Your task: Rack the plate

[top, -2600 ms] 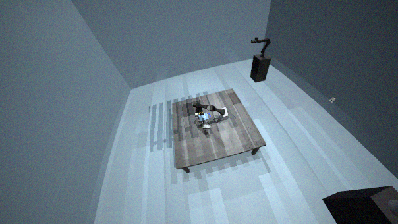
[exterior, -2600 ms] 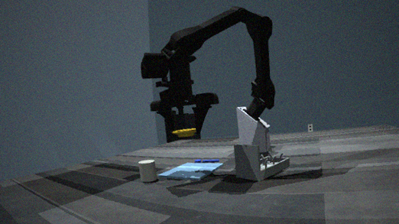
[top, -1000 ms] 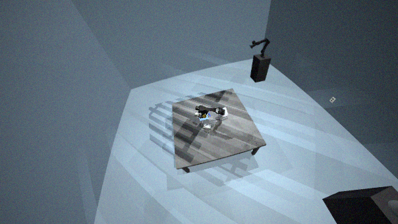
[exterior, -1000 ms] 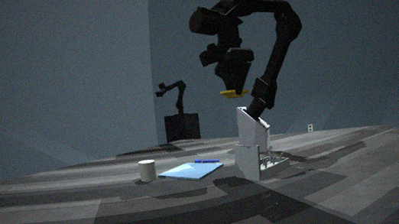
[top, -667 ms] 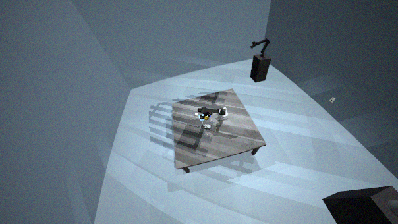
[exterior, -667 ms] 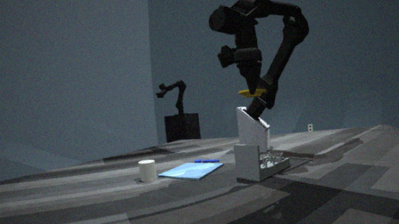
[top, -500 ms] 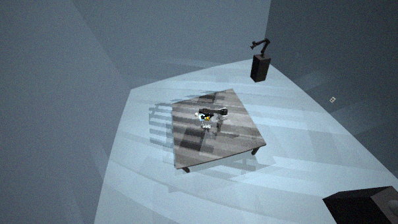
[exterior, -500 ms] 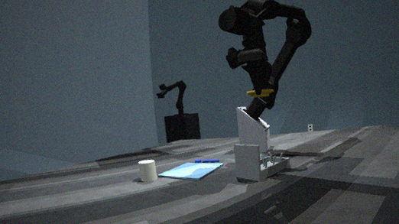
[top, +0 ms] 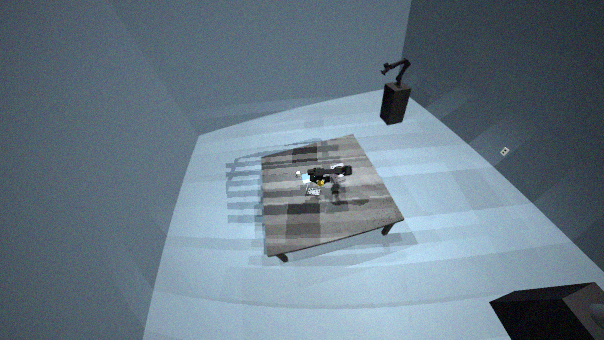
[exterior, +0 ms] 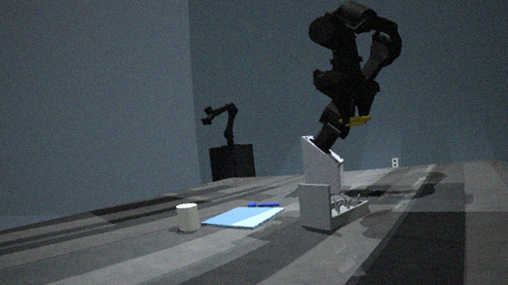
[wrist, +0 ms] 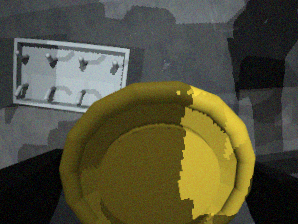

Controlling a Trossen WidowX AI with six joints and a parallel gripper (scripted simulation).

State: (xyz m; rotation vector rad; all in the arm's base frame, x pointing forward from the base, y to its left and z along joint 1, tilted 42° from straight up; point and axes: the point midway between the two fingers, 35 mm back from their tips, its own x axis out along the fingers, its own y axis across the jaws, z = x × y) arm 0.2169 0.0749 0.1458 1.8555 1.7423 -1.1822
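Now: gripper tip 160 mm above the dish rack, 80 mm short of it and 40 mm to the left of it. Round my gripper tip: yellow plate (10 mm above); then white cup (320 mm to the right, 200 mm ahead, 160 mm below); then light blue mat (240 mm to the right, 180 mm below, 90 mm ahead).
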